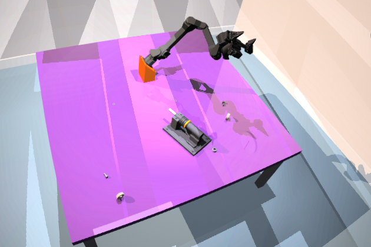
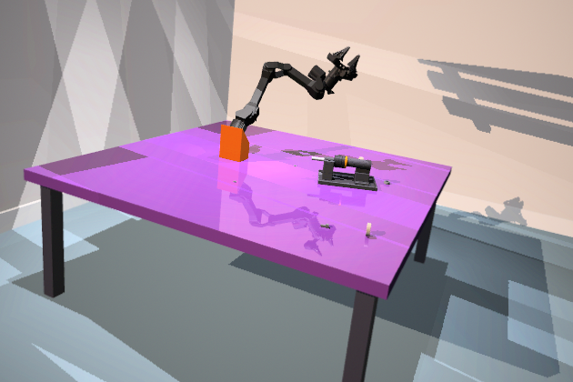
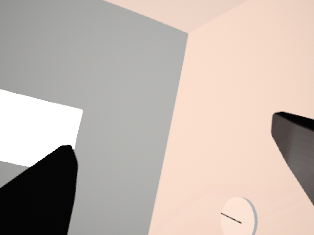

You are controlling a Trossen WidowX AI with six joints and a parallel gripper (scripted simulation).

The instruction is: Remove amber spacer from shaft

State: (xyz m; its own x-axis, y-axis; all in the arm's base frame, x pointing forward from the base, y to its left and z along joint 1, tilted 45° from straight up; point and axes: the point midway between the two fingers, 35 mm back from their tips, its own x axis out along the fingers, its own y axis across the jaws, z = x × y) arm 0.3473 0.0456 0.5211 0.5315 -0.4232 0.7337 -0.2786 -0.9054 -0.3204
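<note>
My gripper tip is now 420 mm above the silver shaft, 350 mm to the left of it and 120 mm short of it. Also, from my gripper tip: screw (800 mm to the right, 500 mm below, 280 mm ahead); black fixture (450 mm below, 330 mm to the right, 170 mm ahead); amber spacer (420 mm below, 340 mm to the right, 150 mm ahead).
</note>
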